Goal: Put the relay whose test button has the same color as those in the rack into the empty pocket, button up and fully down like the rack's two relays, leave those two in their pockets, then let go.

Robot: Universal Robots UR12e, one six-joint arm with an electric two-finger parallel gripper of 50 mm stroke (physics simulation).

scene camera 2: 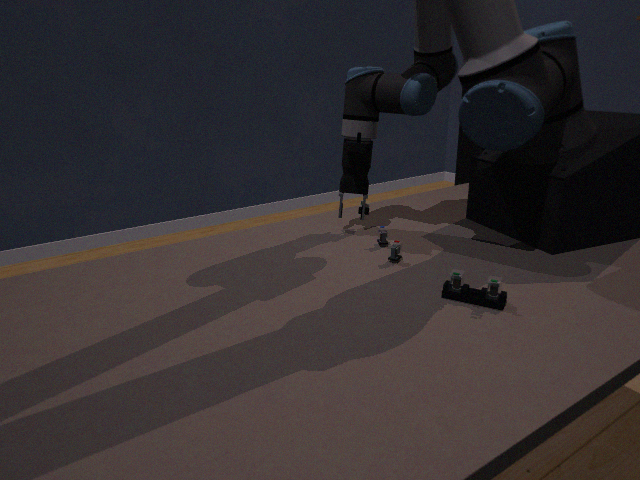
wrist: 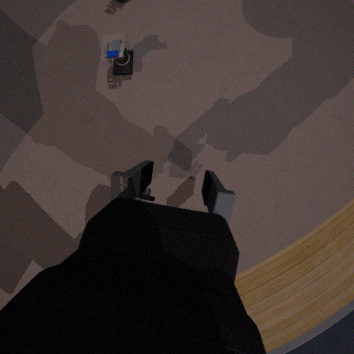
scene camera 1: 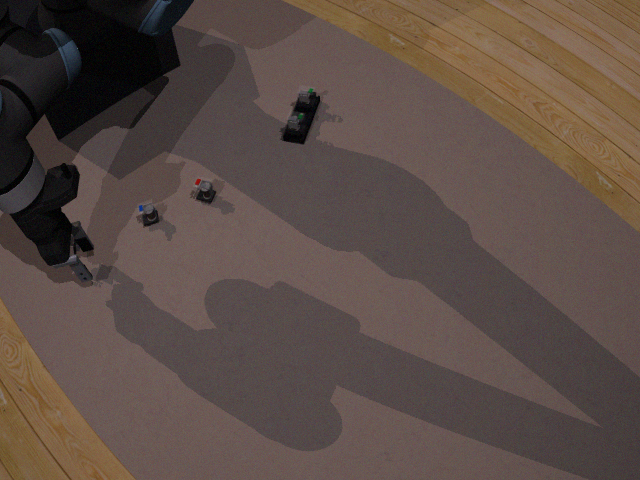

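Seen in the pictures: gripper, fingertip midpoint: (scene camera 2: 351,218) (wrist: 177,176) (scene camera 1: 87,263); arm's base at its link origin: (scene camera 2: 551,145) (scene camera 1: 82,6).
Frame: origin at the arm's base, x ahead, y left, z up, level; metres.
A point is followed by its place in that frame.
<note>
The black rack (scene camera 1: 310,120) @[x 0.437, y 0.211, z -0.200 m] (scene camera 2: 473,298) @[x 0.431, y 0.221, z -0.203 m] holds two upright clear relays with green buttons, one relay (scene camera 1: 305,97) @[x 0.407, y 0.227, z -0.176 m] (scene camera 2: 493,289) @[x 0.411, y 0.244, z -0.180 m] at one end and one relay (scene camera 1: 294,124) @[x 0.442, y 0.174, z -0.177 m] (scene camera 2: 456,281) @[x 0.446, y 0.192, z -0.179 m] at the other. The pocket between them looks empty. A loose relay with a red button (scene camera 1: 205,191) @[x 0.451, y -0.012, z -0.177 m] (scene camera 2: 394,252) @[x 0.447, y 0.003, z -0.188 m] and one with a blue button (scene camera 1: 149,213) @[x 0.418, y -0.104, z -0.178 m] (scene camera 2: 382,236) @[x 0.415, y -0.092, z -0.187 m] (wrist: 123,61) @[x 0.410, y -0.120, z -0.177 m] stand apart on the mat. No loose relay with a green button shows. My gripper (scene camera 1: 86,262) @[x 0.416, y -0.240, z -0.182 m] (scene camera 2: 351,213) @[x 0.416, y -0.240, z -0.182 m] (wrist: 177,176) @[x 0.416, y -0.240, z -0.182 m] is open and empty above the mat, beyond the blue-button relay from the rack.
The arm's dark pedestal (scene camera 1: 118,82) @[x 0.103, y -0.003, z -0.165 m] (scene camera 2: 509,201) @[x 0.102, y -0.013, z -0.128 m] stands beside the mat area with the relays and hides the floor behind it. Large arm shadows cross the mat (scene camera 1: 413,206) @[x 0.668, y 0.222, z -0.214 m]. Wooden planks (scene camera 1: 516,62) (wrist: 300,280) border the mat, with a wall (scene camera 2: 155,103) behind.
</note>
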